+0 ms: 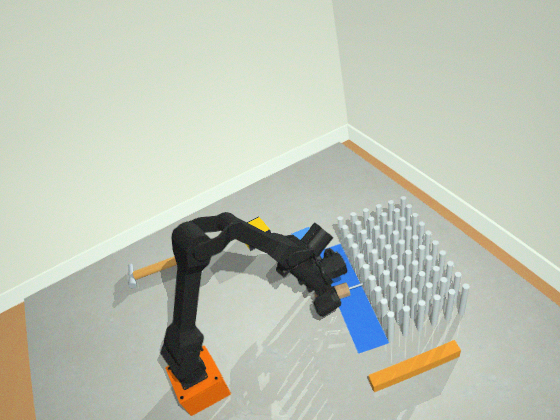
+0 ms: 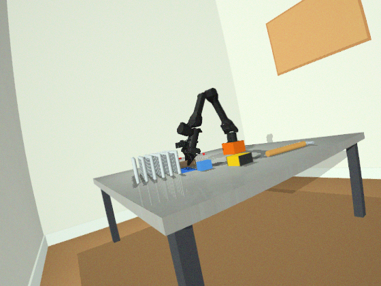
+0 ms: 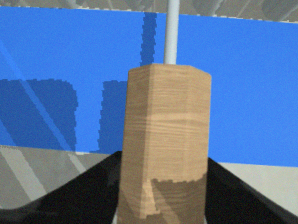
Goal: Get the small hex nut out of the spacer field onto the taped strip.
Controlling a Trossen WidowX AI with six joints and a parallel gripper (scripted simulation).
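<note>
Now: the blue taped strip 4 cm ahead of my gripper tip, 1 cm to the right of it and 1 cm below it. From my gripper tip the other things lie so: blue block (4 cm ahead, 23 cm to the left, 1 cm above); wire hook tool (10 cm ahead, 2 cm to the right); hex nut (20 cm ahead, 5 cm to the right, 1 cm below).
</note>
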